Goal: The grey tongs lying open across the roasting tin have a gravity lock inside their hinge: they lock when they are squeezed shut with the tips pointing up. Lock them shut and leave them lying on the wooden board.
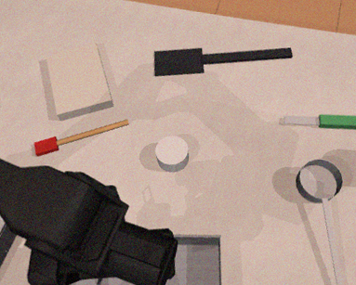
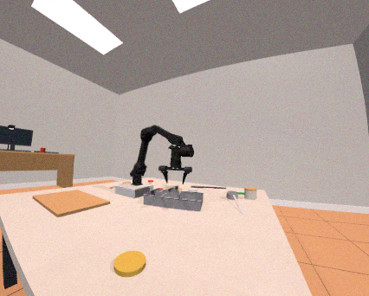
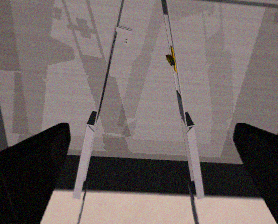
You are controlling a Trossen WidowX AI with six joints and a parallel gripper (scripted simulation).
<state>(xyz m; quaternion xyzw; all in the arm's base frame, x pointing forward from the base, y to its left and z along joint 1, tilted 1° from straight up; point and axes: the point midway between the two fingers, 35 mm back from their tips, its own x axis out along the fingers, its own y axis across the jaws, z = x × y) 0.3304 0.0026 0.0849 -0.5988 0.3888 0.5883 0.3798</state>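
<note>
The yellow slider is 3 cm to the left of my gripper tip and 4 cm below it. Also, from my gripper tip: red-headed brush 24 cm behind, 22 cm to the left, 10 cm below; then grey roasting tin 1 cm ahead, 1 cm to the right, 8 cm below; then white puck 2 cm behind, 26 cm to the left, 9 cm below.
</note>
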